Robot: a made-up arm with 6 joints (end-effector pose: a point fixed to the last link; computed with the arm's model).
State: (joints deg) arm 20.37 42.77 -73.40 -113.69 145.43 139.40
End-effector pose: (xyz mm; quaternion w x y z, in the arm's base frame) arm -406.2 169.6 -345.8 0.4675 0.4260 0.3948 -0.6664
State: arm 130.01 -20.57 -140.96 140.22 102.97 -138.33
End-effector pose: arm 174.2 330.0 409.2 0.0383 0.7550 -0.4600 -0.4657
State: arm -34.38 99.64 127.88 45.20 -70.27 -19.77
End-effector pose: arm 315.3 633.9 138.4 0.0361 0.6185 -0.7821 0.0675
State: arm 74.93 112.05 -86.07 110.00 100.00 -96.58
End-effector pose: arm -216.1 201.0 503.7 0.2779 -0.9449 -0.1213 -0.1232
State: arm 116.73 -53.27 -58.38 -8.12 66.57 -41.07
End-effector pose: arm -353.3 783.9 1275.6 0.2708 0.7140 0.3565 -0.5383
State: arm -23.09 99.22 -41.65 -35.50 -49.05 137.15
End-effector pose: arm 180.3 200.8 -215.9 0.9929 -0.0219 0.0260 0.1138
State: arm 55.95 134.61 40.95 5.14 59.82 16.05
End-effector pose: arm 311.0 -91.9 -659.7 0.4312 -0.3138 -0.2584 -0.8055
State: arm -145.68 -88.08 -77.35 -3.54 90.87 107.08
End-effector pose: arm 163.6 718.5 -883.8 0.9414 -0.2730 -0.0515 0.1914
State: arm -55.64 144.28 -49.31 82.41 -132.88 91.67
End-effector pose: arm 520.6 -235.4 229.9 0.2781 0.5386 -0.5435 -0.5807
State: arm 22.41 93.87 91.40 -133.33 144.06 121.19
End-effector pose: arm -292.8 299.2 137.7 0.4003 0.7647 0.0212 0.5045
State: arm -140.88 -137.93 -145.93 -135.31 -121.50 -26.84
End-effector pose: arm 25.3 477.5 116.9 0.7204 0.0803 0.6858 -0.0650
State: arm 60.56 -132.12 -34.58 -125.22 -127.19 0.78
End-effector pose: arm -108.2 -285.5 496.0 0.6929 0.6791 0.0684 0.2324
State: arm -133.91 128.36 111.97 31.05 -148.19 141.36
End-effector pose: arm 105.3 87.0 613.2 0.1717 -0.7742 -0.3955 -0.4634
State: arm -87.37 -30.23 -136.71 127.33 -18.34 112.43
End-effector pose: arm -383.7 -310.0 -575.6 0.2790 -0.1319 -0.4665 -0.8289
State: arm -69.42 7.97 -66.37 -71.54 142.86 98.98
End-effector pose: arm -805.8 -18.5 -39.0 0.2517 -0.0403 0.9620 0.0974
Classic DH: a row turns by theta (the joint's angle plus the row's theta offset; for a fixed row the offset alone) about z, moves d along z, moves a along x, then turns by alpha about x. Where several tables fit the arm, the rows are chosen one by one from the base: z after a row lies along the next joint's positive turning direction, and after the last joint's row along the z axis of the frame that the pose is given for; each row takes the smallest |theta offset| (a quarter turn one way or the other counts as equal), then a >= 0, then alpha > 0; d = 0 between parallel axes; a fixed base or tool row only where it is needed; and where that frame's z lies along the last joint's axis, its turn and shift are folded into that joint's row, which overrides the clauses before.
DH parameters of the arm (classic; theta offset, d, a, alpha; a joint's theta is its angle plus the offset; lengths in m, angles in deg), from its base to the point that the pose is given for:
base (fixed): -90 0.0337 0 90
joint 1: 0 -0.0008 0.3876 90
joint 2: 0 0.0964 0.0756 90
joint 3: 0 -0.4862 0.0773 90
joint 4: 0 0.053 0.0716 90
joint 5: 0 0.378 -0.1035 -90
joint 6: -28.71 0 0.1747 0
tool (fixed): 118.71 -0.3262 0 0

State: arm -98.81 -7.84 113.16 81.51 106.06 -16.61
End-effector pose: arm -185.5 790.3 -238.1 0.3459 0.6743 -0.1748 -0.6286
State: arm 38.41 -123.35 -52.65 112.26 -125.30 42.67
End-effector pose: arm 496.5 -340.8 809.4 0.0563 0.2830 -0.9466 -0.1441
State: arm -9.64 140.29 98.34 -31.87 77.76 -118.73
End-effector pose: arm 947.6 166.3 -112.3 0.6255 -0.1681 -0.2974 0.7015
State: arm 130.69 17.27 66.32 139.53 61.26 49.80
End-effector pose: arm -2.1 187.6 414.8 0.3211 0.3847 -0.1533 -0.8517
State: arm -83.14 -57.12 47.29 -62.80 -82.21 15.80
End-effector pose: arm -451.9 -237.7 -586.4 0.0759 -0.9720 -0.2160 0.0535
